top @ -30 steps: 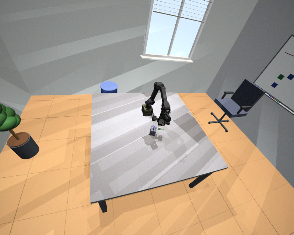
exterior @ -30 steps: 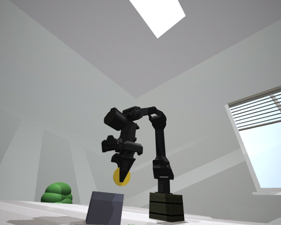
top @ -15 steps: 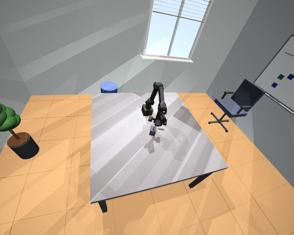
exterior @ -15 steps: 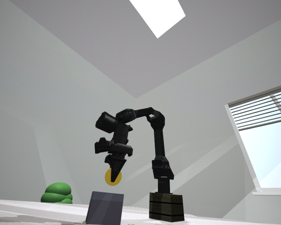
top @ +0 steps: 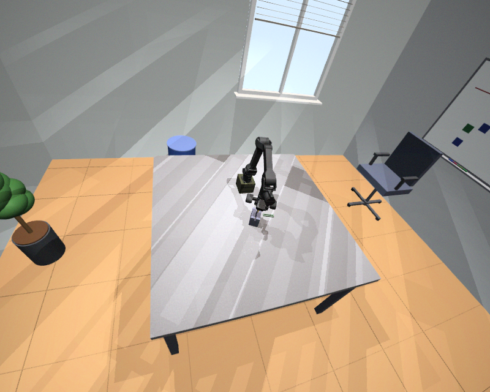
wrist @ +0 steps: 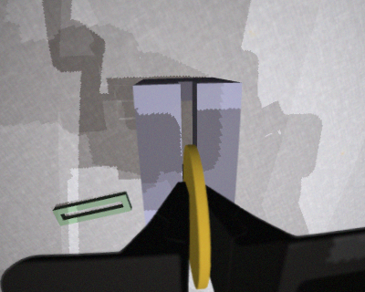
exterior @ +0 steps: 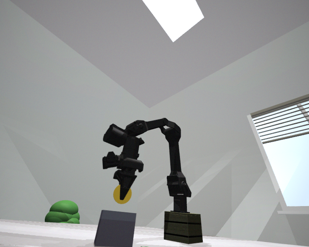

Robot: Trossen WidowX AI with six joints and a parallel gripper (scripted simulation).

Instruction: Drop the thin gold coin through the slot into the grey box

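My gripper tip is 2 cm below the gold coin.
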